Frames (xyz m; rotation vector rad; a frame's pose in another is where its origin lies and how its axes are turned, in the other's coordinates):
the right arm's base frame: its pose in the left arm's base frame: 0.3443 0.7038 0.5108 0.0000 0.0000 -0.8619
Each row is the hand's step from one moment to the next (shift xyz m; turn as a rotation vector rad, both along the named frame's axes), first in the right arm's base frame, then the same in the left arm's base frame.
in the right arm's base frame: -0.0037 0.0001 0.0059 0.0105 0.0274 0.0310
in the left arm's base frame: -0.0023 0.0029 0.0059 0.0276 0.0099 0.0310
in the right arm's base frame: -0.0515 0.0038 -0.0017 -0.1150 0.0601 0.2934
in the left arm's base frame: -0.0306 0.0416 -0.0017 -0.0292 0.1264 0.2934
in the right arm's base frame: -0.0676 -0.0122 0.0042 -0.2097 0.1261 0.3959
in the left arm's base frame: -0.0533 0.0434 0.0042 -0.0408 0.2413 0.3959
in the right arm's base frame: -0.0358 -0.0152 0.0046 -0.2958 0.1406 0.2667
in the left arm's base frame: -0.0348 0.0173 0.0046 -0.0858 0.3161 0.2667
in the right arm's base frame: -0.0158 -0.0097 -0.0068 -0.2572 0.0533 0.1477
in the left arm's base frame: -0.0176 0.0057 -0.0068 -0.1270 0.2299 0.1477
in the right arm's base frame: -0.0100 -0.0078 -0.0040 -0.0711 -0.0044 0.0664
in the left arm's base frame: -0.0124 0.0025 -0.0040 -0.0496 0.0511 0.0664
